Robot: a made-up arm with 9 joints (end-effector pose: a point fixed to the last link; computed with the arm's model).
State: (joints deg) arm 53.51 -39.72 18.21 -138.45 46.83 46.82 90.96 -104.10 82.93
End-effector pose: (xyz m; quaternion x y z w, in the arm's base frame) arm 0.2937 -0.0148 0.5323 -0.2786 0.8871 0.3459 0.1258
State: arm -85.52 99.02 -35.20 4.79 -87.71 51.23 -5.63 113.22 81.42
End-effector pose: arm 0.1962 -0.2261 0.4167 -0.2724 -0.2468 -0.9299 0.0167
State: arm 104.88 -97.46 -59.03 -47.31 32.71 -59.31 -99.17 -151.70 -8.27
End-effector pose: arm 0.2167 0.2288 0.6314 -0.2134 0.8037 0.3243 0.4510
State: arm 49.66 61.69 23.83 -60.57 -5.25 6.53 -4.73 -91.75 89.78
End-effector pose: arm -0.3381 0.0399 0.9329 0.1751 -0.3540 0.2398 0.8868
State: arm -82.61 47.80 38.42 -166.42 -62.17 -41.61 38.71 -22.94 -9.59
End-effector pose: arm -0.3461 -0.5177 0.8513 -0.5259 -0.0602 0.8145 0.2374
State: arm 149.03 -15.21 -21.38 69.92 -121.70 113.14 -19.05 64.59 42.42
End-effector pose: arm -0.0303 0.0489 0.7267 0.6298 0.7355 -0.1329 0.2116
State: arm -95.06 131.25 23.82 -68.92 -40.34 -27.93 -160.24 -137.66 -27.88
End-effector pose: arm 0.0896 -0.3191 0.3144 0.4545 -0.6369 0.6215 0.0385
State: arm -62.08 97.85 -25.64 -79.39 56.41 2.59 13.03 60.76 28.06
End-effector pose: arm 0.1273 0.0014 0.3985 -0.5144 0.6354 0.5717 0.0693
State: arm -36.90 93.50 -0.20 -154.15 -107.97 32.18 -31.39 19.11 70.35
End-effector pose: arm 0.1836 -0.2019 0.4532 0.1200 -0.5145 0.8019 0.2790
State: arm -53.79 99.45 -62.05 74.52 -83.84 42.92 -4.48 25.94 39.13
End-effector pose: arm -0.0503 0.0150 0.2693 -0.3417 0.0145 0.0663 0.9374
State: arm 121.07 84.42 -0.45 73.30 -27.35 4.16 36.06 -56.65 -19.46
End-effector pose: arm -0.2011 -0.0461 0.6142 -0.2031 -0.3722 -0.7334 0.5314
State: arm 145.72 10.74 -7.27 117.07 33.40 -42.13 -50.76 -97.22 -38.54
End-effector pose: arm -0.2501 0.0063 0.8565 0.5804 0.3426 0.5709 0.4688
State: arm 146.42 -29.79 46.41 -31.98 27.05 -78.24 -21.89 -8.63 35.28
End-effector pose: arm -0.0367 0.1615 0.3288 -0.7425 -0.4507 0.3762 0.3226
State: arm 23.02 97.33 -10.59 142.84 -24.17 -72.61 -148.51 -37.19 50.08
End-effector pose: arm -0.2325 0.0637 0.4707 0.6888 -0.3570 0.3694 0.5115
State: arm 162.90 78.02 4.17 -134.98 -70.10 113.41 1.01 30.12 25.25
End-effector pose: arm -0.5150 -0.1478 0.6456 0.3908 -0.7336 -0.2098 0.5149
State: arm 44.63 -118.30 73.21 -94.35 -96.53 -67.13 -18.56 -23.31 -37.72
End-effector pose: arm -0.1115 0.1524 0.2160 0.2590 -0.1047 -0.3074 0.9096
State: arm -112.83 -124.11 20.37 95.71 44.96 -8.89 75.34 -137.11 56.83
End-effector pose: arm -0.3428 -0.1483 0.3774 0.3403 0.2612 0.1955 0.8819
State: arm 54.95 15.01 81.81 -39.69 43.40 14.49 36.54 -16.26 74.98
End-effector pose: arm 0.3932 -0.3498 0.3794 0.4705 0.8477 -0.2427 0.0327
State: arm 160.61 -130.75 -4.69 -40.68 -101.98 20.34 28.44 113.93 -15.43
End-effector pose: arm -0.0445 0.3378 0.0179 -0.5833 0.2066 -0.3430 0.7067
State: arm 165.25 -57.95 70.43 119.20 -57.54 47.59 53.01 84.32 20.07
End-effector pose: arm -0.2525 0.0149 0.3098 0.0408 -0.2369 0.9536 0.1812
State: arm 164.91 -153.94 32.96 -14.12 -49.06 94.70 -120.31 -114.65 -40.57
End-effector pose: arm -0.2596 -0.1493 0.2030 0.6220 -0.2627 -0.5759 0.4610
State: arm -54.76 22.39 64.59 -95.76 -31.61 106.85 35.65 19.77 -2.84
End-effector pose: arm -0.2650 -0.6146 0.5917 0.3210 -0.3068 0.8952 0.0383
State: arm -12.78 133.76 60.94 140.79 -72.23 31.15 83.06 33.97 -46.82
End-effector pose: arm 0.0811 -0.0467 0.4159 -0.8435 0.1858 -0.3702 0.3419
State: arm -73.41 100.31 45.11 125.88 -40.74 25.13 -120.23 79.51 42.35
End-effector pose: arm -0.0615 -0.1615 0.6654 -0.3708 0.4062 0.0723 0.8320
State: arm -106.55 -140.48 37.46 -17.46 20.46 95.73 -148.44 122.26 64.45
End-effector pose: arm -0.2766 -0.3345 0.0287 -0.4416 -0.4094 0.7869 0.1349
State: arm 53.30 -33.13 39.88 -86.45 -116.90 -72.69 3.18 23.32 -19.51
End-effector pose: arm 0.4859 -0.2022 0.3792 -0.1535 -0.9771 -0.1455 0.0219
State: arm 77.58 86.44 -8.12 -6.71 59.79 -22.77 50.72 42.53 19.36
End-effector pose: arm -0.3017 -0.0757 0.6184 0.5578 0.5574 -0.1153 0.6040
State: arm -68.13 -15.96 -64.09 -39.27 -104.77 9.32 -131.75 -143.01 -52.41
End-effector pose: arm -0.0928 -0.2954 0.8092 -0.7611 0.2463 -0.5977 0.0529
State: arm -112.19 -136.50 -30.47 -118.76 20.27 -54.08 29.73 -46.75 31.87
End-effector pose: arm -0.7956 0.0073 0.0872 -0.6948 0.4676 0.1413 0.5279
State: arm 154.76 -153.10 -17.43 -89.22 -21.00 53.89 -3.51 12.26 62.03
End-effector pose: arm -0.3448 0.1881 -0.0596 0.8412 -0.4983 0.0857 0.1917
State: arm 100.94 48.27 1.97 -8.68 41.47 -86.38 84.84 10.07 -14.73
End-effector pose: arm -0.1876 -0.1643 0.6550 -0.7835 -0.6124 0.0897 0.0551
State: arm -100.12 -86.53 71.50 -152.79 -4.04 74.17 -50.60 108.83 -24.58
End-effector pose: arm -0.3364 -0.3588 0.0171 -0.1866 0.8556 -0.4828 0.0069
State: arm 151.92 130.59 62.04 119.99 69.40 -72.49 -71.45 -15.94 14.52
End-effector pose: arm -0.4040 -0.2939 0.6344 0.4805 0.1100 0.6689 0.5564
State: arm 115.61 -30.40 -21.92 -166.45 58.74 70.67 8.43 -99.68 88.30
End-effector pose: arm 0.0828 0.3517 0.5750 -0.7232 0.2347 -0.1675 0.6276
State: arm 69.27 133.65 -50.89 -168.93 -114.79 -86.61 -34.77 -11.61 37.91
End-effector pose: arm -0.1909 0.1559 0.3041 0.4166 0.1289 -0.1729 0.8832
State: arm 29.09 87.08 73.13 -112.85 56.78 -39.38 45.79 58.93 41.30
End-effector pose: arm -0.0432 -0.2079 0.8188 -0.5393 -0.1982 0.7980 0.1819
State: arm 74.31 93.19 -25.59 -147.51 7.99 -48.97 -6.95 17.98 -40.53
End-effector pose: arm -0.5479 0.0767 0.3507 0.9137 -0.2517 0.0233 0.3181
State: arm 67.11 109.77 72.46 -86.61 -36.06 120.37 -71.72 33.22 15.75
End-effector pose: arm -0.1196 0.0506 0.8906 0.4292 -0.1126 -0.7382 0.5082
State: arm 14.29 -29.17 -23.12 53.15 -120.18 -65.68 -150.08 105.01 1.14
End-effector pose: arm 0.0441 -0.3144 0.6714 -0.5526 0.3500 -0.1616 0.7389
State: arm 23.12 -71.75 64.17 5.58 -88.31 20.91 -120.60 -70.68 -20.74
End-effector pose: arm 0.0709 -0.2002 0.1357 -0.2099 0.4639 -0.3653 0.7793
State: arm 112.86 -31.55 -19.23 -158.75 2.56 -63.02 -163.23 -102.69 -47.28
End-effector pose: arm -0.0168 0.2463 0.7655 -0.4502 0.2954 0.2588 0.8019
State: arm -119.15 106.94 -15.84 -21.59 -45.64 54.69 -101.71 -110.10 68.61
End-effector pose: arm 0.0939 -0.1343 0.3952 -0.2405 -0.1095 -0.1645 0.9503
